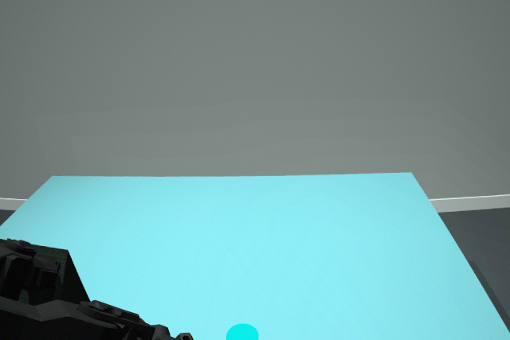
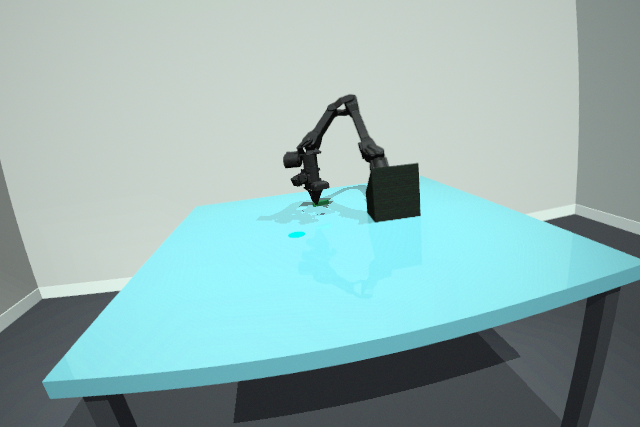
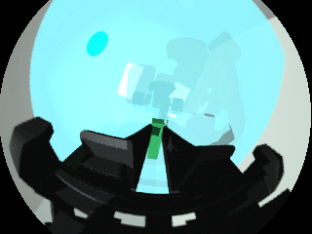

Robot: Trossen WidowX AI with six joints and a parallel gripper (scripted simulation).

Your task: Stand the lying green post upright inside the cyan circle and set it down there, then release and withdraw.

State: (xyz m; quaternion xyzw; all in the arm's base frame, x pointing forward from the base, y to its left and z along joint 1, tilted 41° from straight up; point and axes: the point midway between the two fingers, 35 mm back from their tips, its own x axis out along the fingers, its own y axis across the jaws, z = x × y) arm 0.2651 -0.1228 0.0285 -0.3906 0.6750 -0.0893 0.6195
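The cyan circle is 200 mm to the left of my gripper tip, 70 mm ahead of it and 50 mm below it. Also, from my gripper tip: green post 20 mm behind, 10 mm to the right.
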